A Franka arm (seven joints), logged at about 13 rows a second.
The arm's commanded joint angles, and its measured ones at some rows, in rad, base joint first. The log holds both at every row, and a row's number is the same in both.
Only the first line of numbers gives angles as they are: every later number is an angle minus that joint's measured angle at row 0.
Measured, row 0: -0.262, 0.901, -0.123, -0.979, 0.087, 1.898, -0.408
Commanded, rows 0 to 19: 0.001, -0.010, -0.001, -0.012, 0.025, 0.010, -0.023; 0.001, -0.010, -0.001, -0.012, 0.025, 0.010, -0.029; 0.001, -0.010, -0.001, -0.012, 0.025, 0.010, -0.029; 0.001, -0.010, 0.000, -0.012, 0.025, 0.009, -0.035; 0.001, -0.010, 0.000, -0.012, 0.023, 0.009, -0.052; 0.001, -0.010, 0.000, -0.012, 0.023, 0.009, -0.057; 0.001, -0.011, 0.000, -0.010, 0.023, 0.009, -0.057; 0.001, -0.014, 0.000, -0.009, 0.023, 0.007, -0.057; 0.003, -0.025, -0.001, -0.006, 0.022, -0.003, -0.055; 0.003, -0.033, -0.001, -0.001, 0.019, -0.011, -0.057; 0.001, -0.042, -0.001, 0.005, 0.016, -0.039, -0.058; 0.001, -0.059, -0.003, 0.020, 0.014, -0.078, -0.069; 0.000, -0.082, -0.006, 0.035, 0.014, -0.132, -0.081; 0.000, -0.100, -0.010, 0.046, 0.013, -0.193, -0.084; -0.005, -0.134, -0.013, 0.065, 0.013, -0.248, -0.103; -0.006, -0.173, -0.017, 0.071, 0.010, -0.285, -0.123; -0.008, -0.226, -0.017, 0.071, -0.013, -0.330, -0.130; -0.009, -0.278, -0.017, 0.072, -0.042, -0.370, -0.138; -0.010, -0.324, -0.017, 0.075, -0.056, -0.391, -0.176; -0.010, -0.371, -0.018, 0.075, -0.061, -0.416, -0.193
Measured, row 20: -0.010, -0.260, -0.017, 0.101, -0.036, -0.367, -0.138
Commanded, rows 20 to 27: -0.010, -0.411, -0.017, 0.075, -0.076, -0.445, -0.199; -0.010, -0.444, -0.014, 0.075, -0.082, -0.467, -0.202; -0.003, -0.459, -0.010, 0.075, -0.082, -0.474, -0.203; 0.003, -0.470, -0.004, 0.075, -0.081, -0.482, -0.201; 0.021, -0.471, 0.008, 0.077, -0.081, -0.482, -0.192; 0.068, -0.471, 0.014, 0.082, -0.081, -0.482, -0.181; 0.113, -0.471, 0.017, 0.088, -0.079, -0.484, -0.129; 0.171, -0.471, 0.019, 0.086, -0.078, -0.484, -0.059
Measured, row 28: 0.069, -0.460, 0.018, 0.099, -0.063, -0.489, -0.153
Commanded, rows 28 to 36: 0.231, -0.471, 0.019, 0.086, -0.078, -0.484, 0.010; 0.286, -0.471, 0.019, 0.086, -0.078, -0.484, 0.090; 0.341, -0.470, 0.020, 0.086, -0.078, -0.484, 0.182; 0.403, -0.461, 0.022, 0.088, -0.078, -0.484, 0.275; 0.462, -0.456, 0.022, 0.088, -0.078, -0.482, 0.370; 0.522, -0.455, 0.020, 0.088, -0.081, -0.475, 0.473; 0.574, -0.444, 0.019, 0.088, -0.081, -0.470, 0.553; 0.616, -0.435, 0.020, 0.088, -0.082, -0.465, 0.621; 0.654, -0.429, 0.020, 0.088, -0.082, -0.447, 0.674
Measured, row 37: 0.596, -0.436, 0.030, 0.087, -0.070, -0.479, 0.567
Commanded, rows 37 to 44: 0.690, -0.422, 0.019, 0.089, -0.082, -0.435, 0.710; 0.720, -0.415, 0.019, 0.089, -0.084, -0.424, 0.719; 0.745, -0.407, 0.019, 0.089, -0.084, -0.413, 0.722; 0.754, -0.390, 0.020, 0.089, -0.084, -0.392, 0.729; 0.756, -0.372, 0.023, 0.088, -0.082, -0.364, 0.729; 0.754, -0.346, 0.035, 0.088, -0.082, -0.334, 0.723; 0.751, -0.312, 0.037, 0.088, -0.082, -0.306, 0.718; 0.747, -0.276, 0.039, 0.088, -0.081, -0.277, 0.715
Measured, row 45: 0.756, -0.337, 0.033, 0.072, -0.073, -0.329, 0.711
